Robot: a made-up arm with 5 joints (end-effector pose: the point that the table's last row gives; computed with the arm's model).
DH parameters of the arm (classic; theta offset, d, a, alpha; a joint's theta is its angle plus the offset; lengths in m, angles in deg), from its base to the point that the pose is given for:
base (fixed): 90 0.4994 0.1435 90
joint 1: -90 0.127 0.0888 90
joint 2: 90 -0.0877 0.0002 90
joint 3: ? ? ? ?
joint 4: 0 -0.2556 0.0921 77.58
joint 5: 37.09 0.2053 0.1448 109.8
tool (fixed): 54.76 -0.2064 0 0
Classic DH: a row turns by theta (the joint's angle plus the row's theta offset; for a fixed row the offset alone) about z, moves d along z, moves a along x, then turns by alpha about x.
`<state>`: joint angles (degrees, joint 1 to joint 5).
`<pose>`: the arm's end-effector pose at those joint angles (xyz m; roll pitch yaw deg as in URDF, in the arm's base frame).
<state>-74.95 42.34 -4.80 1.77 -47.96</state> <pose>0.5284 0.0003 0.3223 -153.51 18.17 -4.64</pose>
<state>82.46 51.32 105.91 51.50 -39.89</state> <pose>0.1016 0.3650 0.3175 -155.74 73.63 136.87</pose>
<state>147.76 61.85 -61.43 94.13 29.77</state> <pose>0.3099 -0.0043 0.6539 101.81 57.75 -80.34</pose>
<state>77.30 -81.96 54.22 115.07 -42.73</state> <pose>0.3176 0.1805 0.5208 -74.72 28.95 -4.43</pose>
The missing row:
joint 3: 14.45 0.129 -0.0568 -77.58
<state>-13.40 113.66 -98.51 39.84 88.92</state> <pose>0.5785 0.2155 0.3110 -63.22 -54.87 49.66</pose>
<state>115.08 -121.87 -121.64 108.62 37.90</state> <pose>0.0651 0.0183 0.7229 147.74 -67.71 78.40</pose>
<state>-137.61 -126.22 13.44 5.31 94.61</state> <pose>-0.1463 -0.0609 0.1098 16.24 14.34 114.34</pose>
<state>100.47 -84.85 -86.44 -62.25 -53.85</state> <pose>-0.3591 0.1084 0.4945 -83.50 26.97 -151.71</pose>
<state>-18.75 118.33 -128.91 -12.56 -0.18</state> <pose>0.4486 0.2356 0.5535 166.79 -9.77 33.14</pose>
